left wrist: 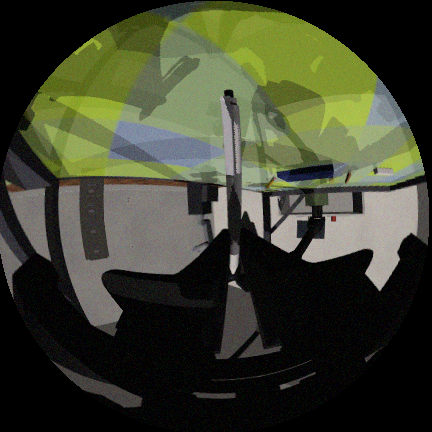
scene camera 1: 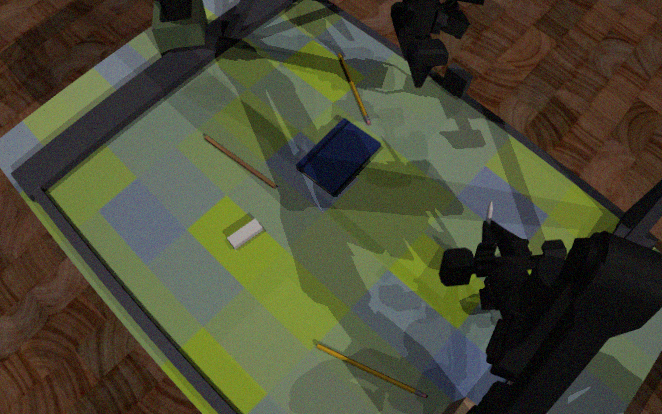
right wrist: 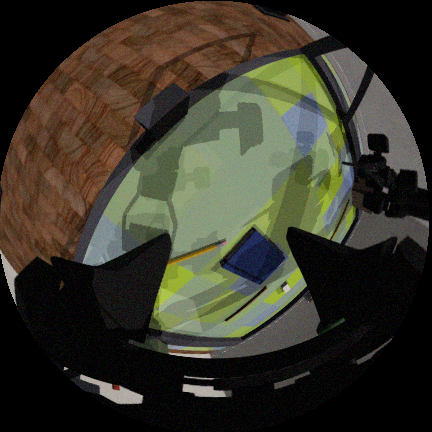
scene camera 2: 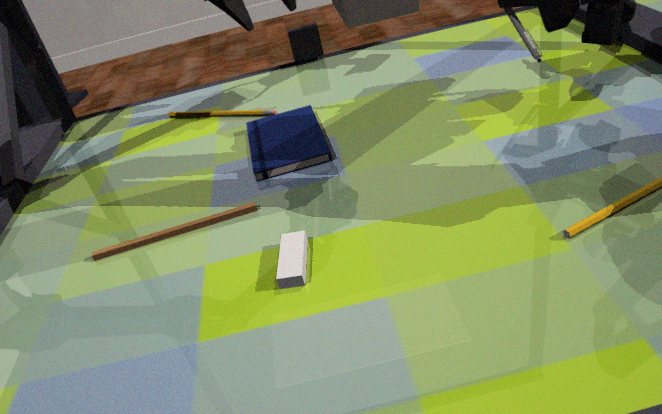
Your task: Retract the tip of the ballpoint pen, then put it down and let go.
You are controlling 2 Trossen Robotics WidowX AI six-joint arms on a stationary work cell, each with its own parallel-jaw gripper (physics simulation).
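Frame: origin at the left arm's base, x ahead, y left, z up, level; centimetres.
Seen in the pictures: left gripper, fingertip midpoint: [left wrist: 233, 233] [scene camera 1: 487, 222] [right wrist: 362, 166] [scene camera 2: 500, 2]; right gripper, fingertip midpoint: [left wrist: 247, 215] [scene camera 1: 412, 73] [right wrist: 230, 236] [scene camera 2: 271, 20]; right arm's base at its link origin: [left wrist: 316, 205] [scene camera 1: 176, 9].
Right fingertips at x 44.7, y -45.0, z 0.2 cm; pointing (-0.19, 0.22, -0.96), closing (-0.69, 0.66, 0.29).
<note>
A point is followed by its place in that frame.
A silver-grey ballpoint pen [scene camera 1: 490, 211] @[z 2.4, x 18.5, y -29.5 cm] [scene camera 2: 525, 37] @[z -4.4, x 15.9, y -26.7 cm] [left wrist: 231, 145] @[z -4.8, x 15.0, y -26.5 cm] is held steeply tilted over the tabletop. Its pale cone end shows at the fingers, and its black button end points down toward the table. Whether that end touches the table, and whether the writing point is out, I cannot tell. My left gripper [scene camera 1: 488, 225] @[z -0.2, x 17.9, y -29.1 cm] [left wrist: 233, 233] @[z -0.2, x 17.9, y -29.1 cm] is shut on the pen near its cone end. My right gripper [right wrist: 230, 236] @[z 0.2, x 44.7, y -45.0 cm] [scene camera 2: 271, 17] @[z 0.2, x 44.7, y -45.0 cm] is open and empty, high over the table's far edge, well away from the pen.
A blue notebook [scene camera 1: 340, 157] @[z -9.2, x 46.5, y -27.1 cm] [scene camera 2: 290, 140] @[z -9.2, x 46.6, y -25.8 cm] lies mid-table. A white eraser [scene camera 1: 245, 233] @[z -9.2, x 48.9, y -4.7 cm] [scene camera 2: 292, 257] @[z -9.2, x 49.1, y -4.2 cm] and a brown pencil [scene camera 1: 240, 161] @[z -9.7, x 60.1, y -14.5 cm] [scene camera 2: 175, 231] @[z -9.9, x 60.4, y -14.1 cm] lie near it. One yellow pencil [scene camera 1: 356, 92] @[z -9.7, x 54.1, y -41.1 cm] lies behind the notebook, another yellow pencil [scene camera 1: 371, 369] @[z -9.7, x 18.0, y -1.1 cm] at the front in scene camera 1.
</note>
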